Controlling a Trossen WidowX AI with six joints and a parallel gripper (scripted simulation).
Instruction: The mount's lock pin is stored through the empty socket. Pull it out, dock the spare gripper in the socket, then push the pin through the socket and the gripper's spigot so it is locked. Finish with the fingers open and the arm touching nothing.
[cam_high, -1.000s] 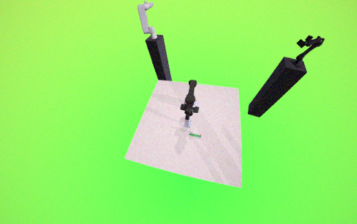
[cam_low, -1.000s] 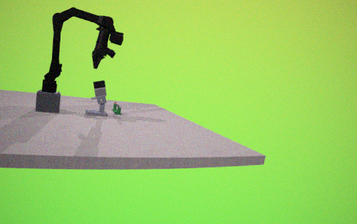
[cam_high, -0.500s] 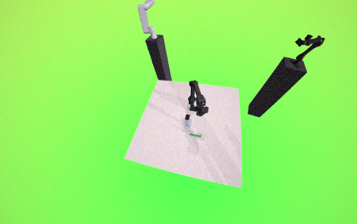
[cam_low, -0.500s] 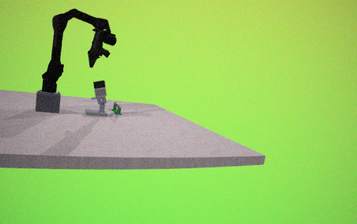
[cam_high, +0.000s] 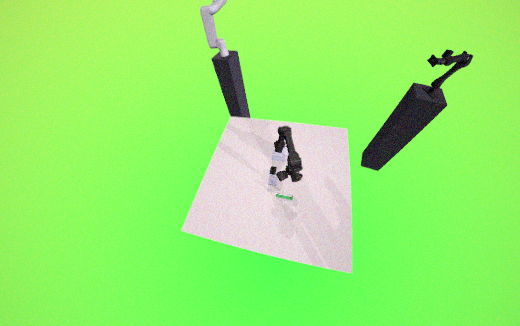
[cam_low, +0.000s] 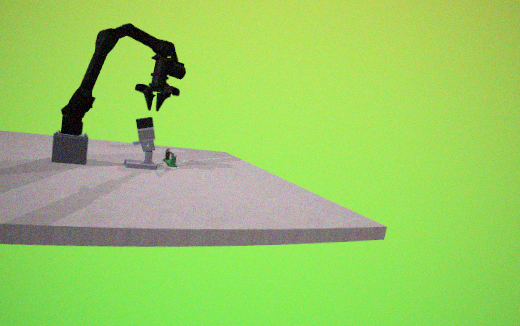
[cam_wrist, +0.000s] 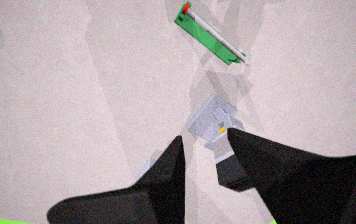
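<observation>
The green rest is 18 cm below my gripper tip, 9 cm ahead of it and 1 cm to the left of it. From my gripper tip the other things lie so: spare gripper: 12 cm to the right, 8 cm below, 1 cm behind; then grey mount: 15 cm below, 12 cm to the right, 1 cm behind.
</observation>
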